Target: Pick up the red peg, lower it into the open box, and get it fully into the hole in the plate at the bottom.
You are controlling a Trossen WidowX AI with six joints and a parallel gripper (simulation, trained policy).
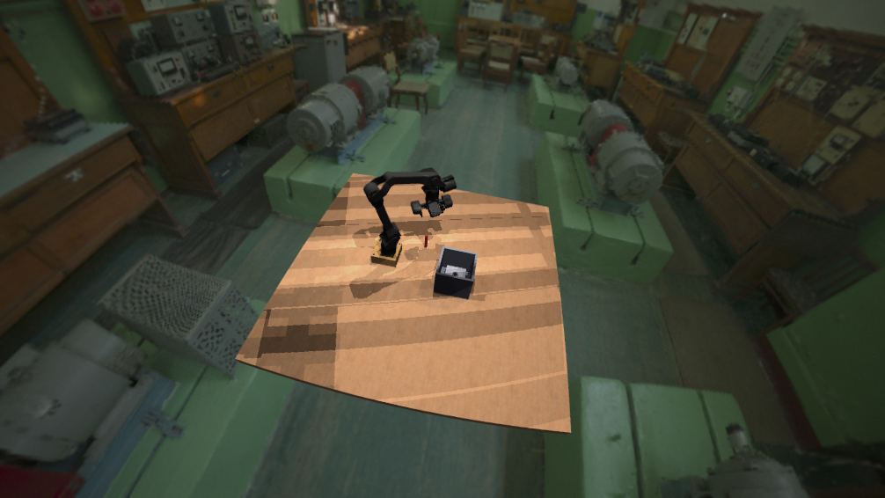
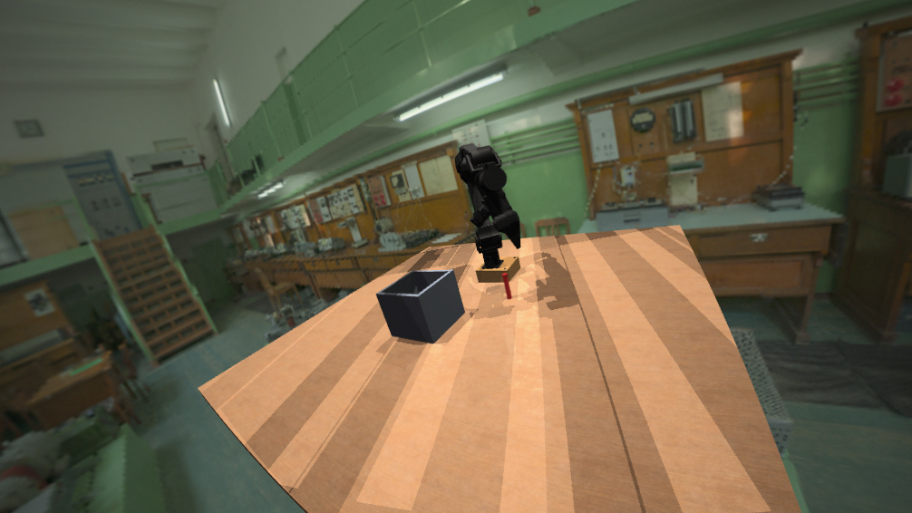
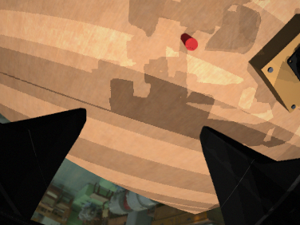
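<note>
Now: the red peg 1 cm behind my gripper tip, 6 cm to the right of it and 13 cm below it. The rest, counted from my gripper tip: plate 14 cm ahead, 26 cm to the right, 12 cm below.
</note>
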